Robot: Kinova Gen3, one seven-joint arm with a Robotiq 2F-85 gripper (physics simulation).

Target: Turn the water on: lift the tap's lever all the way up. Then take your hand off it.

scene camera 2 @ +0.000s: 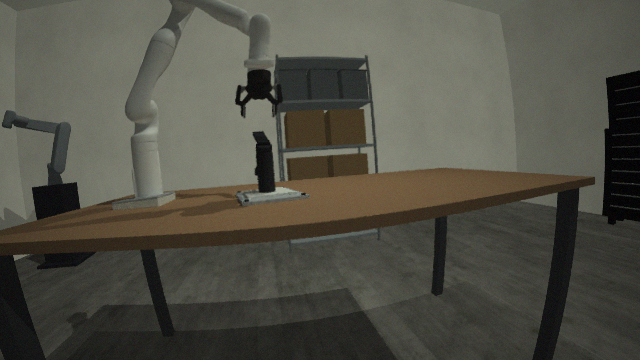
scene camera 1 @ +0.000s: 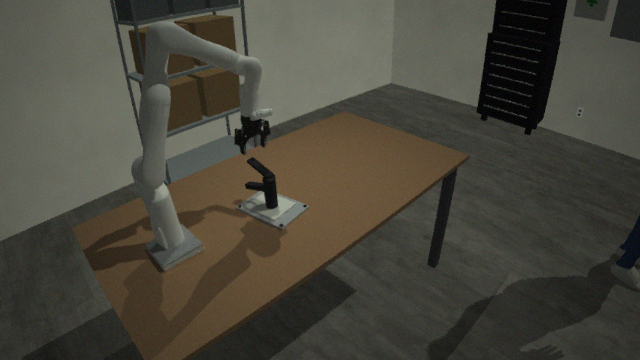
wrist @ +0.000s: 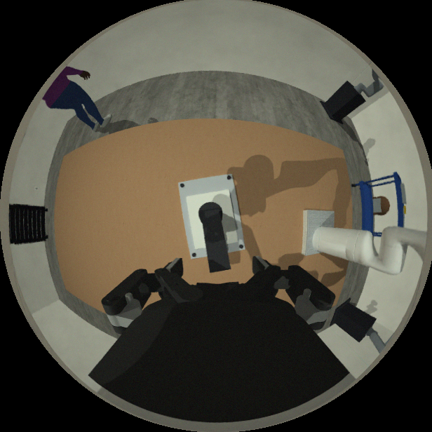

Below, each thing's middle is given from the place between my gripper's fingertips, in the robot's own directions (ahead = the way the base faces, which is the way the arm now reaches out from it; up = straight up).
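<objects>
I look at the pale base plate point(scene camera 1: 283, 221) and find my hand 230 mm above it and, as well as that, 60 mm to the left of it.
</objects>
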